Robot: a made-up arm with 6 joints.
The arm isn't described. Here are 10 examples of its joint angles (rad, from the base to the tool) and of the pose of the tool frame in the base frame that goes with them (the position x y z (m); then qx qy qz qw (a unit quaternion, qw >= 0)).
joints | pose
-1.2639 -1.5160 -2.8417 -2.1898 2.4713 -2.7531 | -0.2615 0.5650 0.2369 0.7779 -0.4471 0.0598 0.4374
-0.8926 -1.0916 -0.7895 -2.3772 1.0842 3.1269 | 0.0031 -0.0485 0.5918 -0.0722 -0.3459 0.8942 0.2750
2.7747 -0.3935 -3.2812 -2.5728 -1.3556 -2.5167 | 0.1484 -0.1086 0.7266 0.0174 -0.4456 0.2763 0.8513
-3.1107 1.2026 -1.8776 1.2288 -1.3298 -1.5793 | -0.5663 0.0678 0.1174 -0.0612 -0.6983 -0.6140 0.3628
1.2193 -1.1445 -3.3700 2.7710 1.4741 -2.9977 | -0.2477 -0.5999 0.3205 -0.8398 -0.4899 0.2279 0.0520
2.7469 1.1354 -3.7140 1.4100 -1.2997 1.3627 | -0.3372 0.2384 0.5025 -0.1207 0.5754 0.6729 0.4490
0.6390 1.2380 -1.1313 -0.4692 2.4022 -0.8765 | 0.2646 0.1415 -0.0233 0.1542 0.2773 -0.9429 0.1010
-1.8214 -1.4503 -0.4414 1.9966 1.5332 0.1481 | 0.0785 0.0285 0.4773 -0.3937 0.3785 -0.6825 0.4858
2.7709 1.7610 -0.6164 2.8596 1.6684 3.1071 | -0.0933 0.0113 -0.2171 -0.1373 -0.9467 0.0842 0.2790
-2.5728 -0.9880 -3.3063 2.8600 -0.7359 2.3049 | 0.4109 0.2949 0.5691 -0.2191 0.0828 -0.2109 0.9490
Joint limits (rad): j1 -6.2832..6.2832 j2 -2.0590..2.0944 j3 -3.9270..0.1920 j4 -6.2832..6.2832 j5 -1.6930..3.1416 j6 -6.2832..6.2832
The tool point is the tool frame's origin. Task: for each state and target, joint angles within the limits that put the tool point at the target. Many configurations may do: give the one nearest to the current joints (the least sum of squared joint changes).
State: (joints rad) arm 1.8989 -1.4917 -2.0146 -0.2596 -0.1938 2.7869
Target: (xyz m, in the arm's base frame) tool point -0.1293 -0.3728 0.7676
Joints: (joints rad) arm 1.2849 -0.9638 -2.2488 -0.3050 -0.0228 2.7869
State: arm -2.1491 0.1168 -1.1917 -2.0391 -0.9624 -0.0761
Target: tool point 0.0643 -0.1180 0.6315
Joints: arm -1.8298 -0.5568 -1.4100 -1.9114 -1.0629 -0.0761
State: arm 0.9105 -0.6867 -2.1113 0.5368 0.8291 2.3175
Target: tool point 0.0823 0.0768 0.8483
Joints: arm 0.7204 -0.3949 -2.0797 0.5272 0.7332 2.3175
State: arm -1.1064 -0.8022 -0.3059 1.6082 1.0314 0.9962
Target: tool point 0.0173 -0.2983 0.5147
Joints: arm -1.5793 -0.4043 -0.9788 1.6546 0.8667 0.9962
